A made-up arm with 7 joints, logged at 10 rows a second.
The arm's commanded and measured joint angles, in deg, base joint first. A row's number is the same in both.
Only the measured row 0 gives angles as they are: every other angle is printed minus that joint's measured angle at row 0.
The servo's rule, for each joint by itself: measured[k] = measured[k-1] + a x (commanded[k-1-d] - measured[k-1]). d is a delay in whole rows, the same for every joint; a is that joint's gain. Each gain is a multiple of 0.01, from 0.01 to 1. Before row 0 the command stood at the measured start. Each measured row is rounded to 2 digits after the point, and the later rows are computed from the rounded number. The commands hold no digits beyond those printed.
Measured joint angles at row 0:
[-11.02, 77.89, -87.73, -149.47, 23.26, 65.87, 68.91]
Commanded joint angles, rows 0 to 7:
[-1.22, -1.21, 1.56, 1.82, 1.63, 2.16, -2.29]
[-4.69, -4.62, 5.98, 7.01, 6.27, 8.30, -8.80]
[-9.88, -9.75, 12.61, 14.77, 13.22, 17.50, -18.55]
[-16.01, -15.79, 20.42, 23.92, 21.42, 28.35, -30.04]
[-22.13, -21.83, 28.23, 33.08, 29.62, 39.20, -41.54]
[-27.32, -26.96, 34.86, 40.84, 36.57, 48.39, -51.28]
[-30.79, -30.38, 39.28, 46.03, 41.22, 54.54, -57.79]
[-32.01, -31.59, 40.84, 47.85, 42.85, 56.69, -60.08]
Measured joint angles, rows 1 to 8:
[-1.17, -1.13, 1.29, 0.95, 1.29, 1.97, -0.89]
[-4.55, -4.38, 5.18, 4.10, 5.22, 7.73, -3.97]
[-9.67, -9.37, 11.35, 9.65, 11.54, 16.62, -9.66]
[-15.76, -15.34, 18.88, 17.07, 19.35, 27.29, -17.61]
[-21.88, -21.38, 26.64, 25.40, 27.46, 38.13, -26.94]
[-27.10, -26.57, 33.46, 33.43, 34.66, 47.47, -36.43]
[-30.64, -30.11, 38.29, 39.98, 39.84, 53.90, -44.76]
[-31.96, -31.49, 40.41, 44.07, 42.22, 56.44, -50.73]
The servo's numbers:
d 0
a 0.96 0.93 0.83 0.52 0.79 0.91 0.39

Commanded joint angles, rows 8 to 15:
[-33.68, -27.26, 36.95, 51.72, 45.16, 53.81, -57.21]
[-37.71, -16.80, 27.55, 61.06, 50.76, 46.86, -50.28]
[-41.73, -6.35, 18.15, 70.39, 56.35, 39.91, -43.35]
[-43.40, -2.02, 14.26, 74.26, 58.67, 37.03, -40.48]
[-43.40, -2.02, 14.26, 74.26, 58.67, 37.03, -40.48]
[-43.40, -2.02, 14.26, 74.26, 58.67, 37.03, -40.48]
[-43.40, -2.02, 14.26, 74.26, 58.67, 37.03, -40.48]
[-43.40, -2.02, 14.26, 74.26, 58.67, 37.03, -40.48]
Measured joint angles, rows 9 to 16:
[-33.61, -27.56, 37.54, 48.05, 44.54, 54.05, -53.26]
[-37.55, -17.55, 29.25, 54.82, 49.45, 47.51, -52.10]
[-41.56, -7.13, 20.04, 62.92, 54.90, 40.59, -48.69]
[-43.33, -2.38, 15.24, 68.82, 57.88, 37.35, -45.49]
[-43.40, -2.05, 14.43, 71.65, 58.50, 37.06, -43.54]
[-43.40, -2.02, 14.29, 73.01, 58.63, 37.03, -42.35]
[-43.40, -2.02, 14.27, 73.66, 58.66, 37.03, -41.62]
[-43.40, -2.02, 14.26, 73.97, 58.67, 37.03, -41.18]

